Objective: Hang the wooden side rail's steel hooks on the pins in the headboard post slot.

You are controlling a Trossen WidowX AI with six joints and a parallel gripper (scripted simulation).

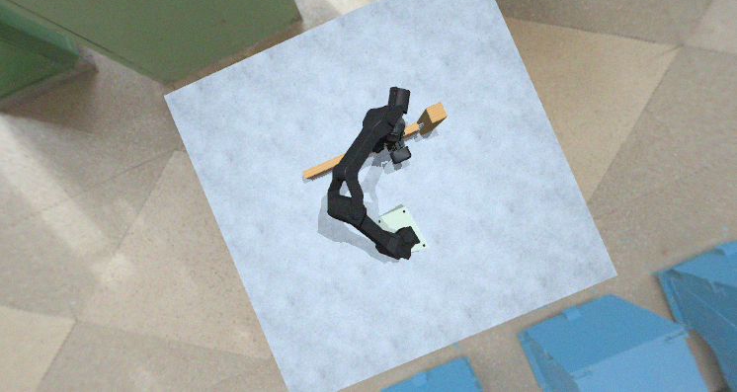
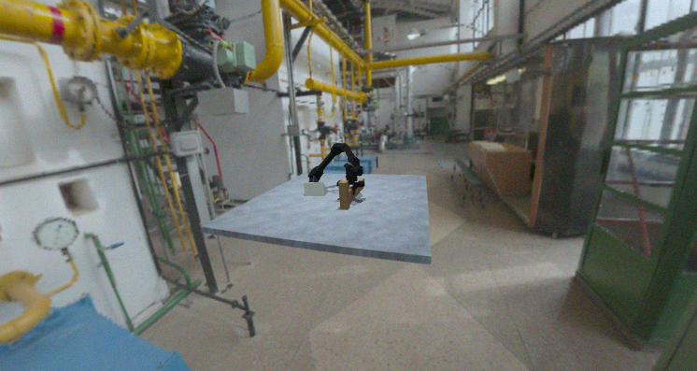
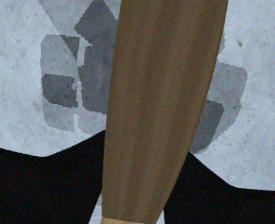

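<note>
Now: the wooden headboard post 14 cm to the right of my gripper tip, 4 cm above it and 2 cm behind it.
</note>
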